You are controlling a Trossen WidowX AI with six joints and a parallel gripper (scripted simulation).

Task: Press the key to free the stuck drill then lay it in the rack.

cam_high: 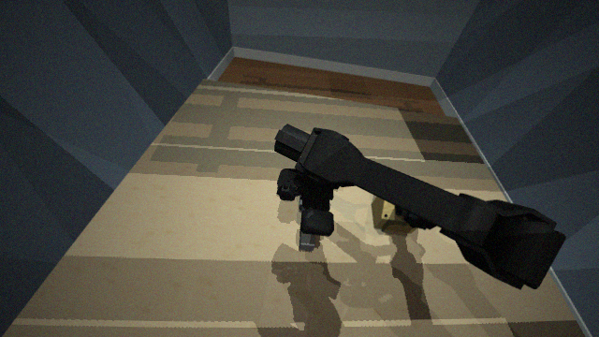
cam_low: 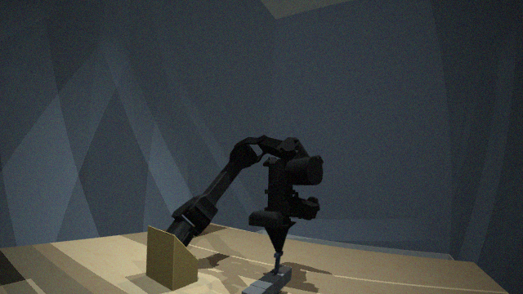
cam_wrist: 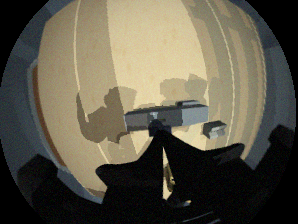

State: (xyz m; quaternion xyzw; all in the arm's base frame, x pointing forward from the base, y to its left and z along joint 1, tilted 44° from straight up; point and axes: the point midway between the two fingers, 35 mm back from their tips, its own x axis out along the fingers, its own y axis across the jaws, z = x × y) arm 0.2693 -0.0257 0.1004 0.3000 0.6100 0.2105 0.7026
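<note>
Now: the key 3 cm below my gripper tip. From my gripper tip the other things lie so: grey housing 1 cm behind, 3 cm to the right, 8 cm below; then small grey rack 9 cm behind, 19 cm to the right, 10 cm below; then drill 1 cm behind, 5 cm to the right, 7 cm below.
</note>
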